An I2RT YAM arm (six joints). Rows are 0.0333 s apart.
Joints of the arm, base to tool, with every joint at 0 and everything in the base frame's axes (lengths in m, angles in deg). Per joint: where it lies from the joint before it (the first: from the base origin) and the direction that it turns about. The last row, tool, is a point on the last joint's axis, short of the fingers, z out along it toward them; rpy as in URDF.
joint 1: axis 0 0 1 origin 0 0 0.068
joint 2: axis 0 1 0 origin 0.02 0.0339 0.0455
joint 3: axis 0 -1 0 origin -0.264 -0.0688 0
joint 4: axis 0 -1 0 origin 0.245 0.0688 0.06
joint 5: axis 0 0 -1 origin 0.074 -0.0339 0.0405
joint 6: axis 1 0 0 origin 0.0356 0 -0.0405
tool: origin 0 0 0 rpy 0 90 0
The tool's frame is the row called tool.
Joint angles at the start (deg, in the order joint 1, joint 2, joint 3, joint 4, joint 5, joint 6):
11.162, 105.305, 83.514, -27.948, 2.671, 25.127
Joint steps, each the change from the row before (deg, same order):
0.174, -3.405, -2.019, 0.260, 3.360, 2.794
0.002, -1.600, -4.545, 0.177, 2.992, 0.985
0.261, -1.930, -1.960, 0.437, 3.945, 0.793
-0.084, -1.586, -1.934, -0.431, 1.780, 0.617
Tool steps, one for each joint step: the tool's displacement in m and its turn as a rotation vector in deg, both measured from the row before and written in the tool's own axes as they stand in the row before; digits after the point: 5 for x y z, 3 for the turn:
0.00074, -0.00218, -0.01692, 2.167, -2.927, 2.787
0.01661, -0.01061, 0.00225, 3.936, 0.991, 0.620
0.00369, -0.00407, -0.00682, 3.082, -2.232, 0.672
0.00532, -0.00604, -0.00416, 1.973, -0.248, 0.494

